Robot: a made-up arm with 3 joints. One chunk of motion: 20 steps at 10 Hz.
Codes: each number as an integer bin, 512 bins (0 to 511) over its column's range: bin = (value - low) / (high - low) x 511, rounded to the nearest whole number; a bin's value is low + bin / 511 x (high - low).
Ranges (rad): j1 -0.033..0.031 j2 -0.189..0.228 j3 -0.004..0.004
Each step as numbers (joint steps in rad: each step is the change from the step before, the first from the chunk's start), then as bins.
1 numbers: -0.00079 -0.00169 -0.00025
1 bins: 257 230 240
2 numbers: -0.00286 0.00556 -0.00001
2 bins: 241 238 255
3 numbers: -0.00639 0.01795 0.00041
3 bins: 212 254 282
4 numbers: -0.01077 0.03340 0.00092
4 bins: 177 273 314
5 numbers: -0.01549 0.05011 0.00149
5 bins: 140 293 351
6 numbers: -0.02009 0.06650 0.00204
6 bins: 103 313 386
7 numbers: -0.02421 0.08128 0.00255
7 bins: 70 331 418
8 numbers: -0.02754 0.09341 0.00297
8 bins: 44 346 445
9 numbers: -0.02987 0.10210 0.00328
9 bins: 25 357 465
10 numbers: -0.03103 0.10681 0.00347
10 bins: 16 362 477
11 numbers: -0.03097 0.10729 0.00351
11 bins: 16 363 480
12 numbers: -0.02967 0.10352 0.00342
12 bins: 27 358 474
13 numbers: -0.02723 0.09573 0.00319
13 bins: 46 349 459
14 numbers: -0.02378 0.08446 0.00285
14 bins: 74 335 438
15 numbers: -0.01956 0.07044 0.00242
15 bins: 107 318 410
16 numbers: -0.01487 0.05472 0.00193
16 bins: 145 299 379
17 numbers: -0.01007 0.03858 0.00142
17 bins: 183 279 346
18 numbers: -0.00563 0.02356 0.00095
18 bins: 219 260 316
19 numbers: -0.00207 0.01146 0.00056
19 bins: 247 246 291
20 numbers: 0.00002 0.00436 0.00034
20 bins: 264 237 277
